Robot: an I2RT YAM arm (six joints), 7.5 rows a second.
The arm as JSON. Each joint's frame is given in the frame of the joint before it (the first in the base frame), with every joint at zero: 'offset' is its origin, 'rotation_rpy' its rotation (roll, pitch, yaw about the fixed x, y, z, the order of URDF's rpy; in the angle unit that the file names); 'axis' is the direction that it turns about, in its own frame. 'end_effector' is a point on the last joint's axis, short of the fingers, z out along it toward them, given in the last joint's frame.
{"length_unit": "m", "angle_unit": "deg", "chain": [
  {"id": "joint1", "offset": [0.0, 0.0, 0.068], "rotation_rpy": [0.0, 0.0, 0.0], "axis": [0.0, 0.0, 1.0]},
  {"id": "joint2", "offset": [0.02, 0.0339, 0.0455], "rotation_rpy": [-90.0, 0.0, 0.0], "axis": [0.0, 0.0, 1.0]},
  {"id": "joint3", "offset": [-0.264, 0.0, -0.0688], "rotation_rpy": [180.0, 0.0, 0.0], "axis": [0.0, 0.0, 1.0]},
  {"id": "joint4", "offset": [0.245, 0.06, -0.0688], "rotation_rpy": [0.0, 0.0, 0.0], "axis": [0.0, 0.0, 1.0]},
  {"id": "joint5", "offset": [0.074, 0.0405, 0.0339], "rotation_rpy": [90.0, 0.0, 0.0], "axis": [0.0, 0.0, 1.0]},
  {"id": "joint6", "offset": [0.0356, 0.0, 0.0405], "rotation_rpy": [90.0, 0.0, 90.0], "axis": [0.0, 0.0, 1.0]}
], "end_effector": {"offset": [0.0, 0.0, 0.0], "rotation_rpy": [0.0, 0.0, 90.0]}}
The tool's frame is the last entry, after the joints.
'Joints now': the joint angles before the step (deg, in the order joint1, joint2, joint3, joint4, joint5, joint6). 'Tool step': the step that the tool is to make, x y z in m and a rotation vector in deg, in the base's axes. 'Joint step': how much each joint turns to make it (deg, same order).
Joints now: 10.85, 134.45, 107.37, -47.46, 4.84, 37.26
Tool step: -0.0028, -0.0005, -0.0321, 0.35, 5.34, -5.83
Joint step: 0.00, 3.88, -0.07, -1.74, -0.04, 6.00
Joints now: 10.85, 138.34, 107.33, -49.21, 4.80, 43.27
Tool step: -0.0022, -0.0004, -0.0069, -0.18, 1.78, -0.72
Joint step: 0.00, 0.79, -0.07, -0.98, -0.05, 0.74
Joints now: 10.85, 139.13, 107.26, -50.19, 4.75, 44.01
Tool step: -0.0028, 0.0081, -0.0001, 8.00, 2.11, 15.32
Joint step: 0.26, 0.00, 0.01, -0.65, -10.23, -13.82
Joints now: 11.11, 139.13, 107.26, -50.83, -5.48, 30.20
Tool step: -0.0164, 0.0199, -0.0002, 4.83, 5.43, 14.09
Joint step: 2.30, -0.01, -0.01, -6.07, -6.75, -11.45
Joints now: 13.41, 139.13, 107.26, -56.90, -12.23, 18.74
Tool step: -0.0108, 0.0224, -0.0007, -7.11, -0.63, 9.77
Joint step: 3.58, 0.00, 0.00, -2.21, 7.01, -6.27
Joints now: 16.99, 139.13, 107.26, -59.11, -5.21, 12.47
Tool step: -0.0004, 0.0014, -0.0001, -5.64, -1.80, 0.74
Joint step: 0.64, -0.01, -0.01, 0.04, 5.92, 0.00
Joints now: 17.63, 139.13, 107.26, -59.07, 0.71, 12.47
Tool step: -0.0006, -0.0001, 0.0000, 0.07, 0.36, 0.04
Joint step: 0.00, 0.00, 0.00, -0.32, -0.17, -0.05
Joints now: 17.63, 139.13, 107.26, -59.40, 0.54, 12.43
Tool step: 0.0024, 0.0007, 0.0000, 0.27, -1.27, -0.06
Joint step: 0.00, 0.00, 0.02, 1.28, 0.13, 0.06
